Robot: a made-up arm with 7 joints.
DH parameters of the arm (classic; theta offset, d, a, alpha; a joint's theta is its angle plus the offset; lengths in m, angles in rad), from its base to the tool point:
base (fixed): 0 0 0 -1.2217
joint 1: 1.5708 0 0 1.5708
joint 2: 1.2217 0 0 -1.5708
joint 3: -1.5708 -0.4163 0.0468 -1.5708
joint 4: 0 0 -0.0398 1.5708
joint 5: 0 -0.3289 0 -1.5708
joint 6: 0 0 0 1.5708
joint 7: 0 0 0 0
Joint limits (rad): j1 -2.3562..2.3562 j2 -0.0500..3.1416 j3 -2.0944..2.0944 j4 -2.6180..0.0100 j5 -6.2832..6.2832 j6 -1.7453..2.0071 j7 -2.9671..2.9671
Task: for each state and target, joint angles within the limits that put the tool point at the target. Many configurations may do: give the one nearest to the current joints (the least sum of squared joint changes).
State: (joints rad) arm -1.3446 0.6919 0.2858 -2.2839 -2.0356 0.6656 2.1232
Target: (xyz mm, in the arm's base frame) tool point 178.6 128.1 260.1
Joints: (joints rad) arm -1.2682 0.7672 0.5390 -2.4591 -2.0356 0.6656 2.1232
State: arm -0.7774 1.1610 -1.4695 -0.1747 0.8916 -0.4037 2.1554
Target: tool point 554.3 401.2 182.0
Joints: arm -1.4181 1.4058 -1.1405 -0.9110 0.8916 -0.4037 2.1554
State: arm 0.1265 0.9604 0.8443 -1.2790 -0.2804 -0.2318 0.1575
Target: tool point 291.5 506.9 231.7
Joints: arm -0.1881 1.5067 0.6261 -1.3943 -0.2804 -0.2318 0.1575
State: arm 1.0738 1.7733 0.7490 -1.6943 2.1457 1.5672 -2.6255
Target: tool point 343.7 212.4 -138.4
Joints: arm 1.3980 2.3264 0.7018 -2.1828 2.1457 1.5672 -2.6255
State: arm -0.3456 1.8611 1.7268 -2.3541 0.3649 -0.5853 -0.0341
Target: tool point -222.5 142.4 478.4
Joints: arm -0.3699 2.1554 1.7373 -1.7549 0.3649 -0.5853 -0.0341
